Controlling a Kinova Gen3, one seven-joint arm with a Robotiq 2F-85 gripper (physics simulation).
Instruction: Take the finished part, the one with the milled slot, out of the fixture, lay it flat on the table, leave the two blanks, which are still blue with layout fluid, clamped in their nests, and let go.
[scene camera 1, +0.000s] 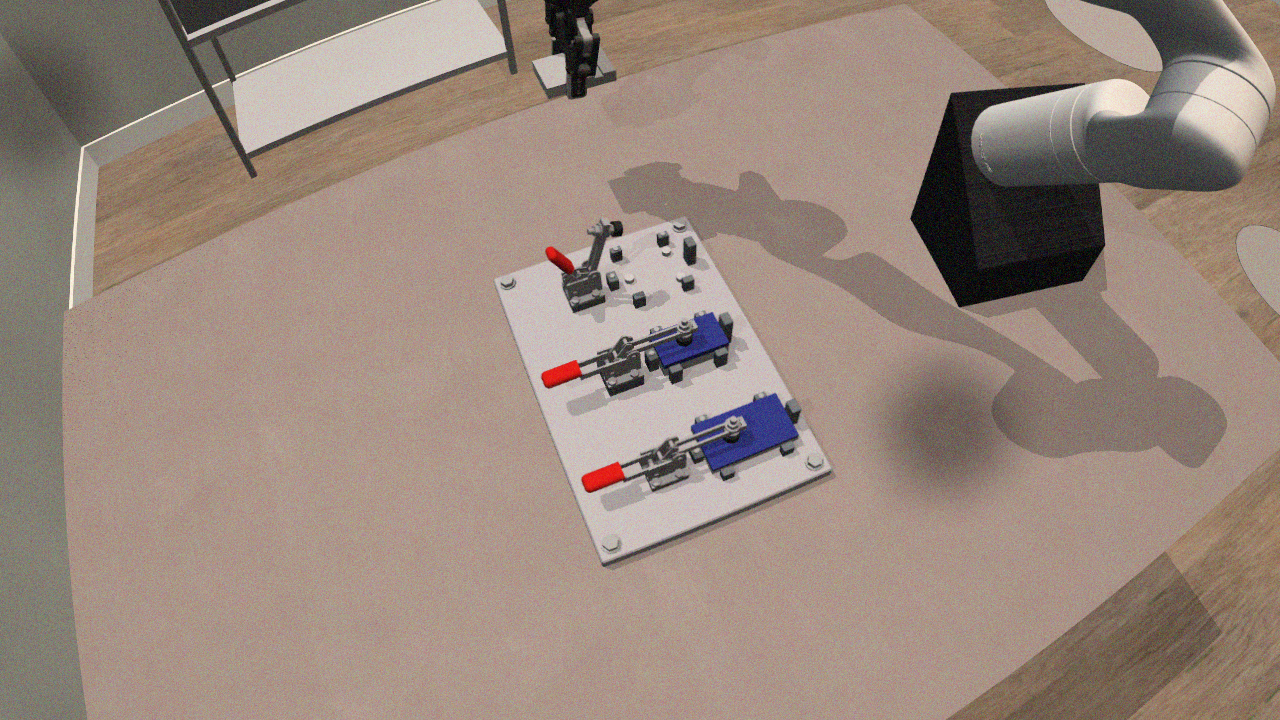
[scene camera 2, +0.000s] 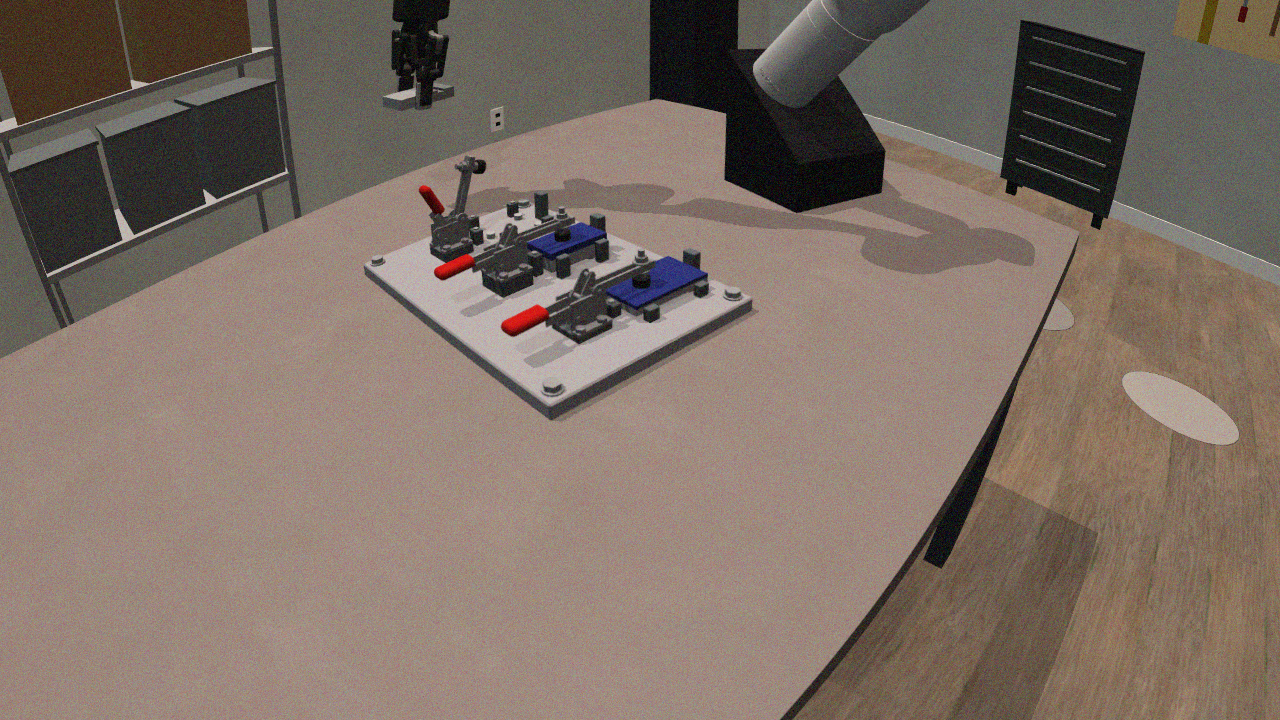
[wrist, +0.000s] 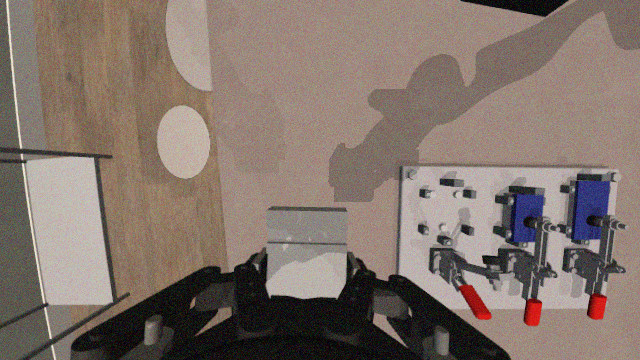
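Pixels of known places: gripper, fingertip midpoint: (scene camera 1: 568, 79) (scene camera 2: 413, 105) (wrist: 307, 260); arm's base, origin of the base link: (scene camera 1: 1005, 145) (scene camera 2: 781, 81).
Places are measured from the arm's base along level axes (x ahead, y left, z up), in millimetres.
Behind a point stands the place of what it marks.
Note:
My gripper (scene camera 1: 580, 82) {x 418, y -264, z -7 mm} (scene camera 2: 425, 94) {x 418, y -264, z -7 mm} (wrist: 307, 260) {x 418, y -264, z -7 mm} is shut on the finished part (scene camera 1: 550, 77) {x 440, y -252, z 11 mm} (scene camera 2: 402, 99) {x 445, y -235, z 11 mm} (wrist: 306, 225) {x 381, y -265, z 12 mm}, a pale grey block with a slot line across its top. The part is level, high above the table, off the fixture plate (scene camera 1: 662, 519) {x 478, y 206, z -143 mm} (scene camera 2: 626, 349) {x 453, y 207, z -143 mm} (wrist: 487, 175) {x 333, y 0, z -143 mm} beyond its empty-nest end. That nest's toggle clamp (scene camera 1: 583, 288) {x 472, y -51, z -117 mm} (scene camera 2: 451, 237) {x 474, y -51, z -120 mm} (wrist: 444, 262) {x 464, y -72, z -118 mm} stands open, arm raised. The smaller blue blank (scene camera 1: 707, 340) {x 376, y 54, z -117 mm} (scene camera 2: 583, 237) {x 380, y 57, z -117 mm} (wrist: 522, 210) {x 381, y 34, z -117 mm} and the larger blue blank (scene camera 1: 762, 434) {x 363, y 164, z -127 mm} (scene camera 2: 677, 277) {x 358, y 166, z -127 mm} (wrist: 590, 200) {x 361, y 149, z -127 mm} sit in their nests under closed clamps.
The table edge runs left of the held part in the wrist view. A shelf unit (scene camera 1: 375, 73) (scene camera 2: 285, 116) (wrist: 65, 230) stands beyond the table. The black robot base (scene camera 1: 1011, 232) {x 16, y 69, z -66 mm} (scene camera 2: 787, 161) {x 68, y 66, z -92 mm} stands on the table. The arm's shadow falls beside the plate.

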